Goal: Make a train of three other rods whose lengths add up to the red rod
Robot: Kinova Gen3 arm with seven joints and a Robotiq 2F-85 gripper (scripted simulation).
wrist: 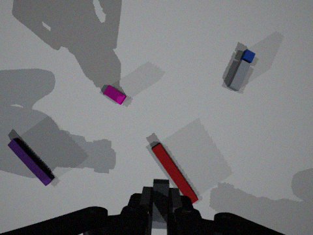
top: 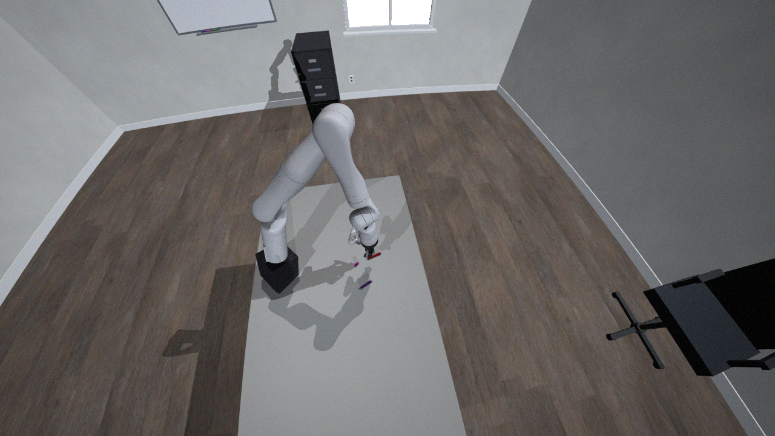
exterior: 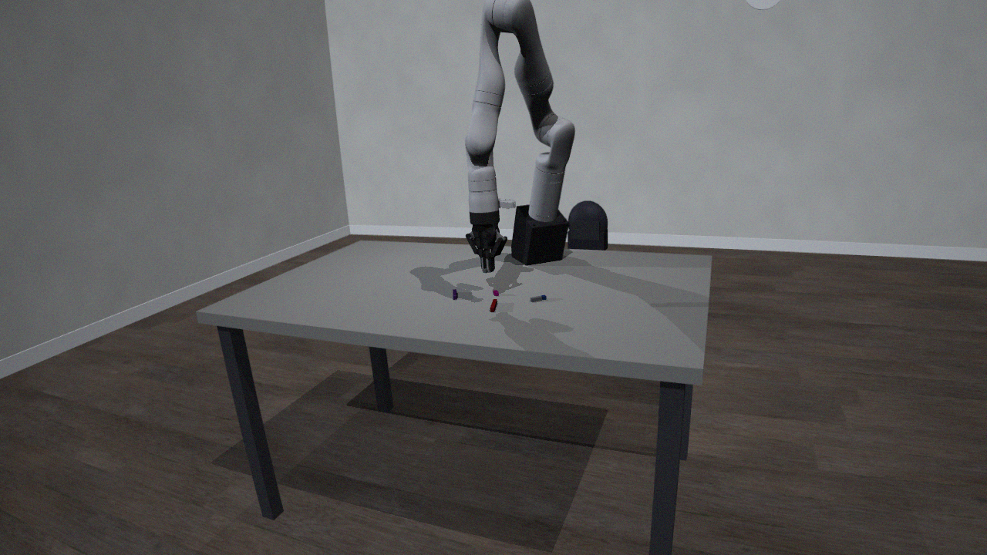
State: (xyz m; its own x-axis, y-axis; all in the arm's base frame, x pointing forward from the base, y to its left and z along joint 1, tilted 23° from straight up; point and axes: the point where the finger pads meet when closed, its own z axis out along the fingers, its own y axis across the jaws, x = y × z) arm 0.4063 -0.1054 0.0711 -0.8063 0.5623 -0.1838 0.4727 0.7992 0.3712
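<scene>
My gripper is now 13 cm to the right of the blue rod, 11 cm above it and 6 cm past it. The rest, counted from my hand: grey rod: 1 cm below; then red rod: 11 cm below, 1 cm to the left, 1 cm ahead; then magenta rod: 11 cm below, 9 cm behind.
</scene>
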